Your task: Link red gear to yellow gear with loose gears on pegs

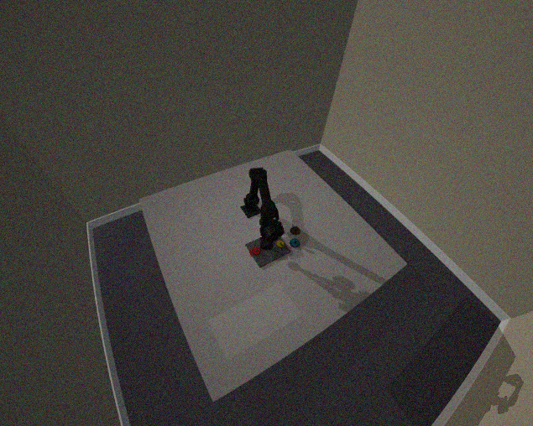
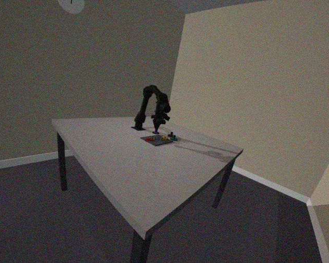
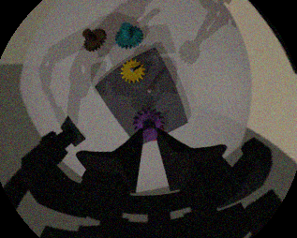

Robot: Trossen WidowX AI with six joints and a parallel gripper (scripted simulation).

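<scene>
My gripper tip is now 20 mm past the red gear, 50 mm to the left of it and 70 mm above it. From my gripper tip the other things lie so: yellow gear (40 mm ahead, 100 mm to the left, 70 mm below); purple gear (10 mm below); teal gear (90 mm ahead, 170 mm to the left, 70 mm below).
</scene>
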